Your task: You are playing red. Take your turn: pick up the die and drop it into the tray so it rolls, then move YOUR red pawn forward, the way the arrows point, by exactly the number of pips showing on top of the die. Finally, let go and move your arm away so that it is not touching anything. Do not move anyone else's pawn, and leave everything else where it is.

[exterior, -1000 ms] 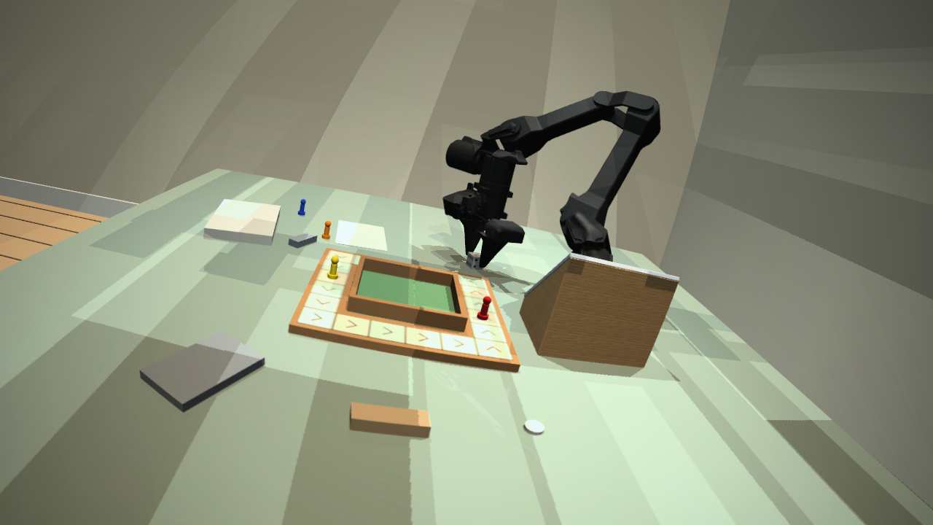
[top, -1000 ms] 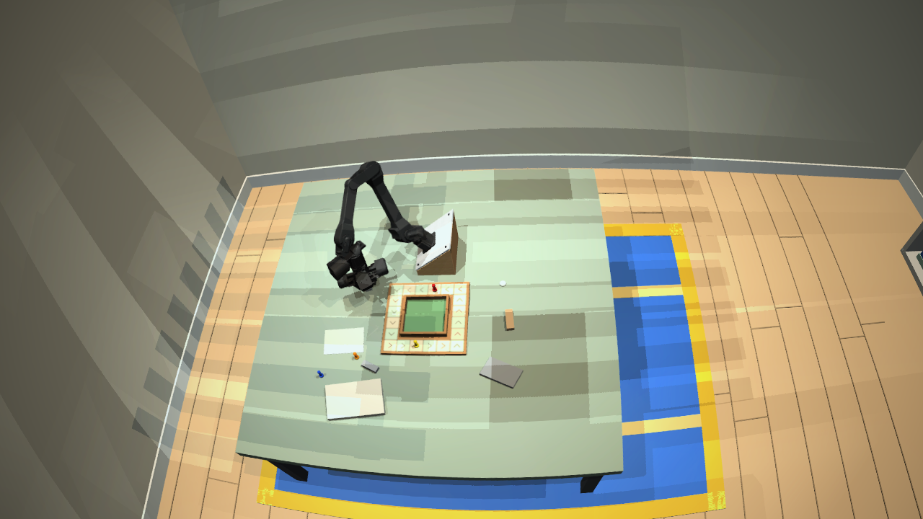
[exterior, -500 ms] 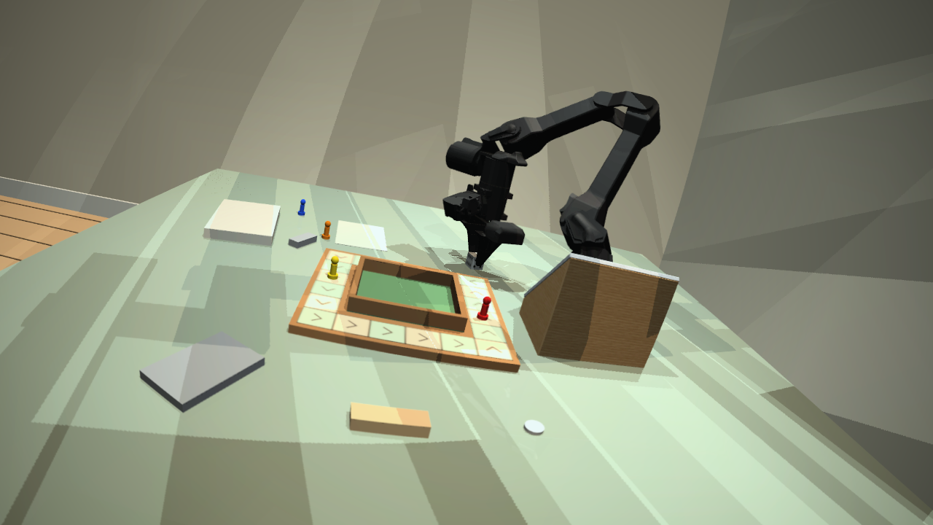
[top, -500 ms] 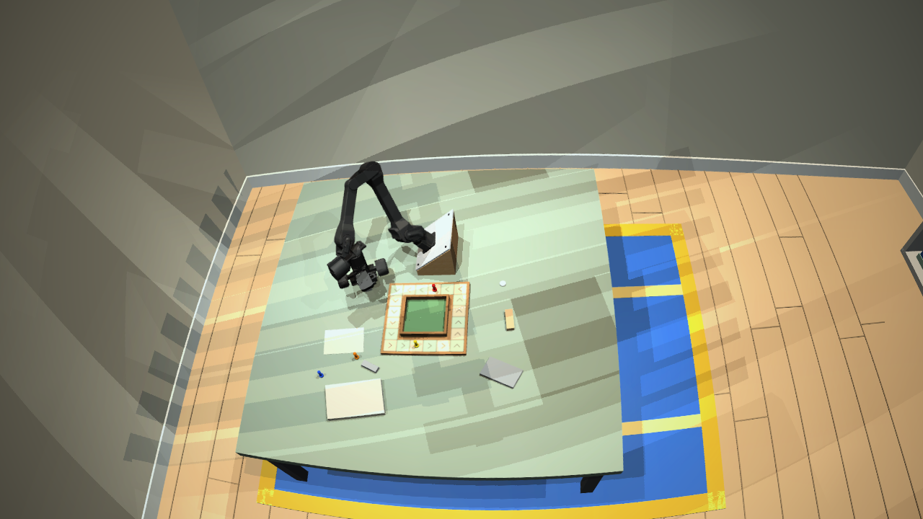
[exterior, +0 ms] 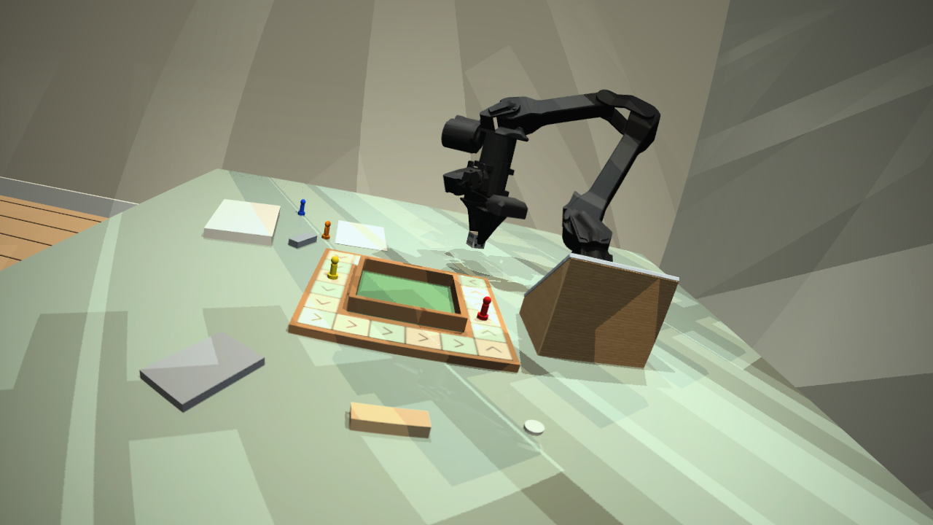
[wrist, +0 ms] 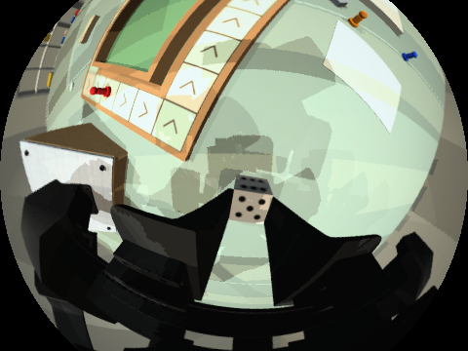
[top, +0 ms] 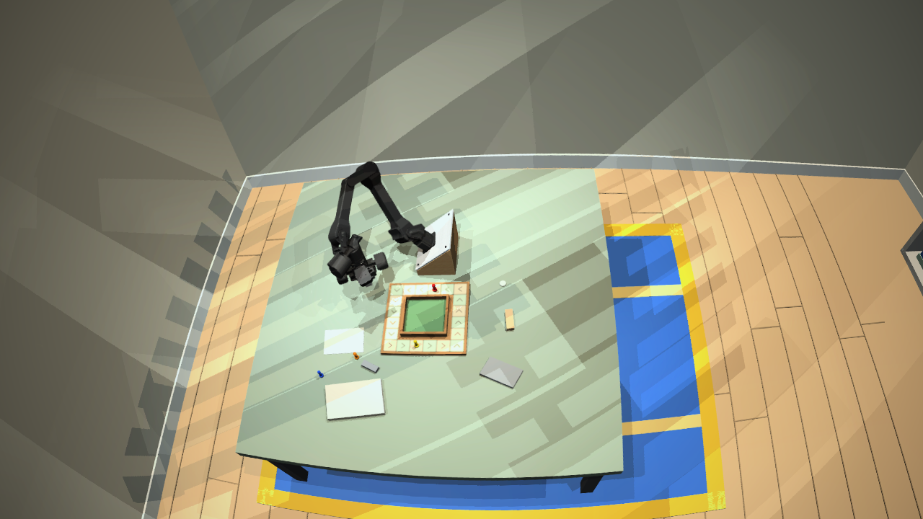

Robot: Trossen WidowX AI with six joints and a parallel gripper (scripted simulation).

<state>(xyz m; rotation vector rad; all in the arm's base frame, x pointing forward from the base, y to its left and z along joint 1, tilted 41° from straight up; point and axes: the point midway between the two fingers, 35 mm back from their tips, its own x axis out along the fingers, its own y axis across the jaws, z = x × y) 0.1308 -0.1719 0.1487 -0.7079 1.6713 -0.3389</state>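
My gripper tip is 30 mm short of the red pawn, 230 mm to the right of it and 30 mm above it. From my gripper tip the other things lie so: die (right at my gripper tip); then green tray (140 mm ahead, 200 mm to the left, 50 mm below); then white sheet (210 mm ahead, 90 mm to the right, 50 mm below).
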